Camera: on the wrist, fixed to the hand. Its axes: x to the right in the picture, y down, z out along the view.
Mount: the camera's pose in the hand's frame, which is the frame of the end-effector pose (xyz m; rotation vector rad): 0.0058 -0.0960 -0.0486 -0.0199 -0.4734 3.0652
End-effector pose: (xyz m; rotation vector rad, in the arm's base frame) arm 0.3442 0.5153 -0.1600 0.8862 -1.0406 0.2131
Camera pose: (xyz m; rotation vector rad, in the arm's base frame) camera 0.4314 0.4870 -0.2166 1.3080 1.5250 -2.0014
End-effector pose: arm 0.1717 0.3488 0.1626 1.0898 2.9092 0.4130
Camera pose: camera 0.1006 0.2713 0.1863 2.9407 -1.0167 -0.1268
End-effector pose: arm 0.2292 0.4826 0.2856 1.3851 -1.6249 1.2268
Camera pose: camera 0.3173 0.5265 0.3295 1.2660 1.3979 -0.6004
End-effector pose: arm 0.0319 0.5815 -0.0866 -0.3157 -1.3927 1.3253
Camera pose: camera 0.1151 0.5794 -0.0181 1.1531 -0.0714 -1.3322
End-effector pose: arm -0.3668 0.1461 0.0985 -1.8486 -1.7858 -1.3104
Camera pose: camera -0.4739 0.1357 0.0925 -1.7844 1.5517 0.5451
